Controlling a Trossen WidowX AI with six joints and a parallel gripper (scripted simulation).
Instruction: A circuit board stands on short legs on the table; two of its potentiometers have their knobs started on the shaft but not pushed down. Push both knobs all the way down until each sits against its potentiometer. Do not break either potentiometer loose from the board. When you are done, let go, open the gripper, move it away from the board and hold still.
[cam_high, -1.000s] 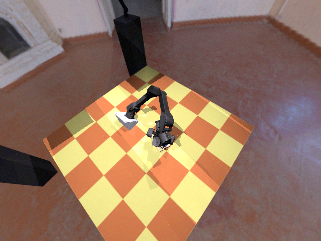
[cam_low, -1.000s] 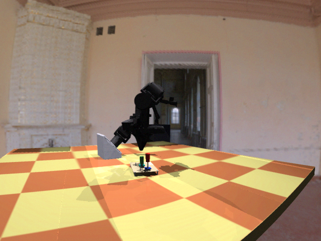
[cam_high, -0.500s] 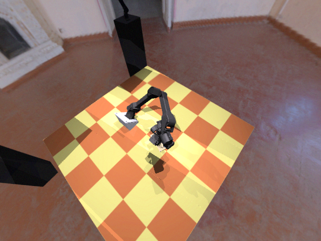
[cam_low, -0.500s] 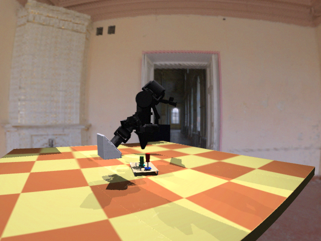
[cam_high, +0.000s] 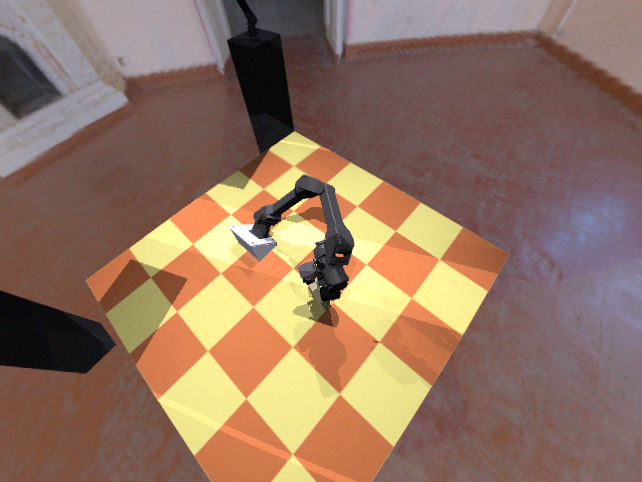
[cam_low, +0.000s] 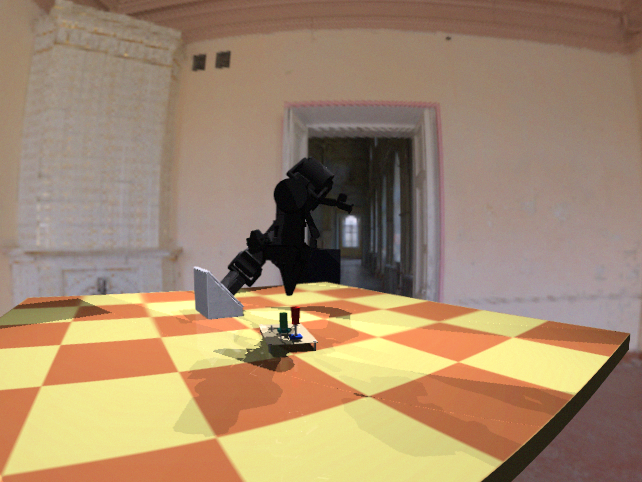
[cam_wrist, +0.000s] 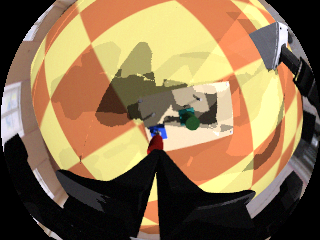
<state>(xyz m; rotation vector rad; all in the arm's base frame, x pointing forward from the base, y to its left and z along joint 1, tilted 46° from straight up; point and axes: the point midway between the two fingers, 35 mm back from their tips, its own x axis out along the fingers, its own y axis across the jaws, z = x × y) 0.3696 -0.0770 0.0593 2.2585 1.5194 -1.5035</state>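
Now: gripper tip 40 mm above the red knob, 10 mm to the right of it and 10 mm short of it. The rest, counted from my gripper tip: green knob 60 mm below, 40 mm behind, 10 mm to the left.
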